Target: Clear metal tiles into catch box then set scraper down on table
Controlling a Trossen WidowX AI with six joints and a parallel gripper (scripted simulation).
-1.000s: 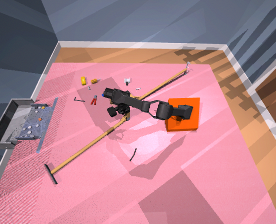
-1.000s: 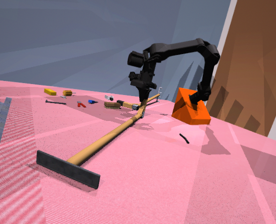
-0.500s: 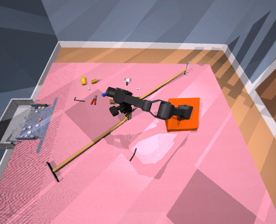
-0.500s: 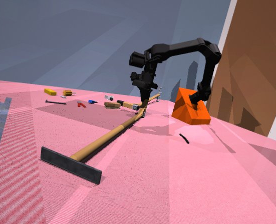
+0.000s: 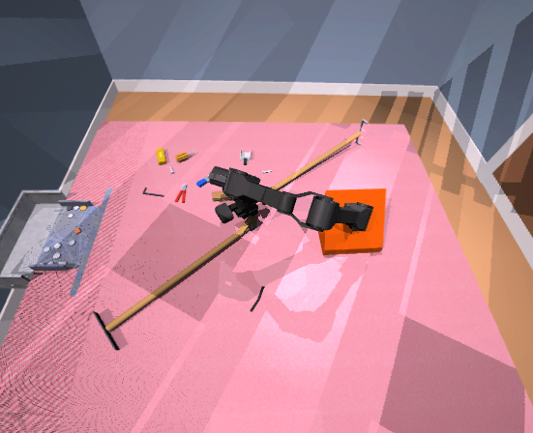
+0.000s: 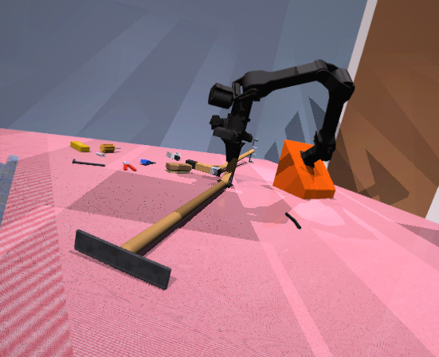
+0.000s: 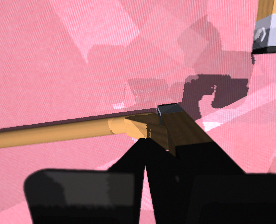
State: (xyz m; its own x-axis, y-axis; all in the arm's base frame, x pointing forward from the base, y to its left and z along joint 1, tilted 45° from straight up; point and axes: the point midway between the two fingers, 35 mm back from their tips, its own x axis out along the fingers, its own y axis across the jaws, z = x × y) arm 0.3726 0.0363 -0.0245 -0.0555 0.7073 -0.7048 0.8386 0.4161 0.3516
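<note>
My gripper tip is now 18 cm to the right of the long scraper, 18 cm short of it and 2 cm above it. From my gripper tip the other things lie so: wooden block 15 cm to the right, 9 cm ahead, 7 cm below; then black strip 26 cm to the left, 8 cm below, 6 cm behind; then blue tool 24 cm to the right, 18 cm ahead, 8 cm below.
</note>
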